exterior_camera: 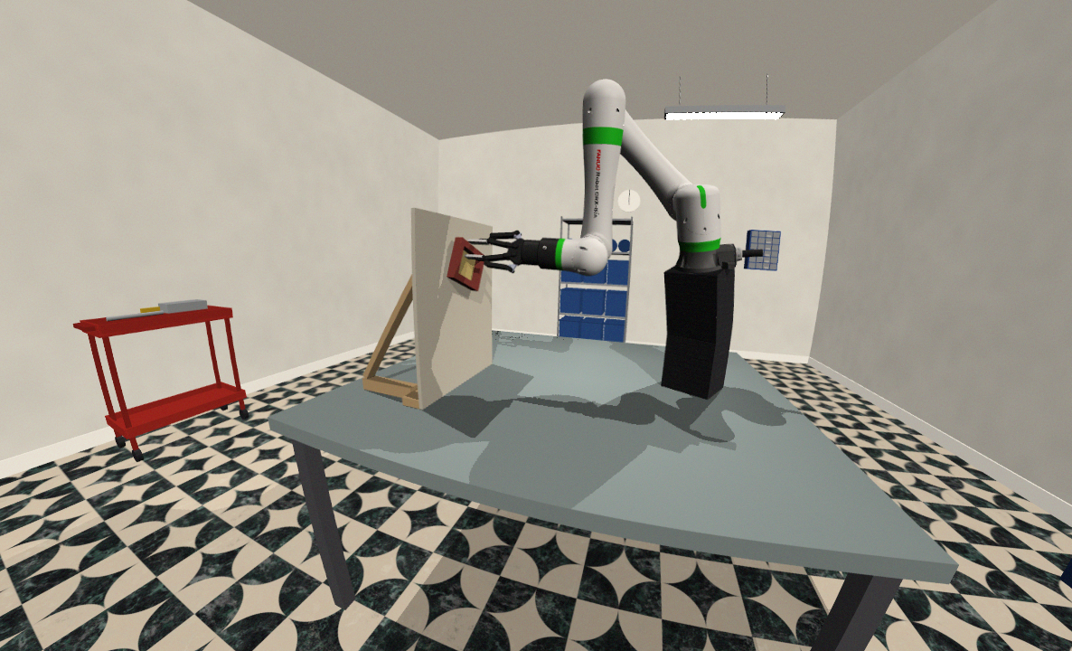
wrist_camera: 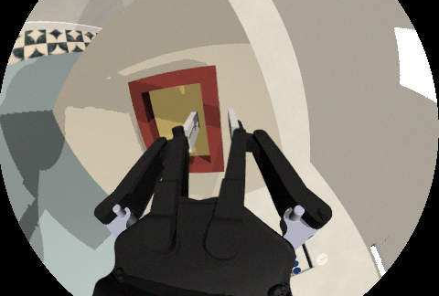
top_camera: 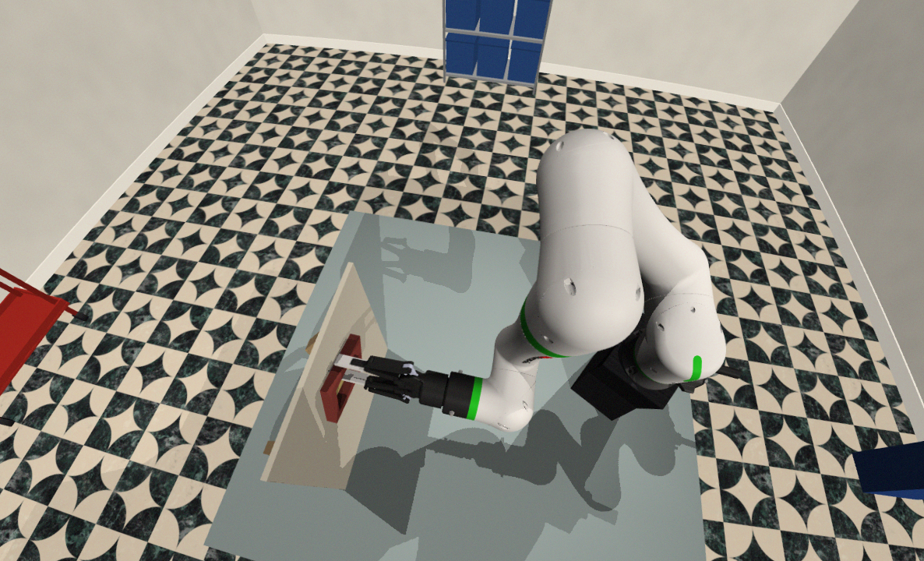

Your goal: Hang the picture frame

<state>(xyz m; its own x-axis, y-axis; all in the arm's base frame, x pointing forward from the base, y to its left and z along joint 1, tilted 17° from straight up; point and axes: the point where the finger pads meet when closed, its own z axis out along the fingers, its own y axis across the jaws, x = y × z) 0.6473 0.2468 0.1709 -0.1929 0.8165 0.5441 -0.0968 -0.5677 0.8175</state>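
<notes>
Now: hand 3 cm short of the red picture frame, 2 cm to the right of it and 5 cm above it. From my hand the other things lie so: beige board: 5 cm ahead, 2 cm to the left, 18 cm below.
</notes>
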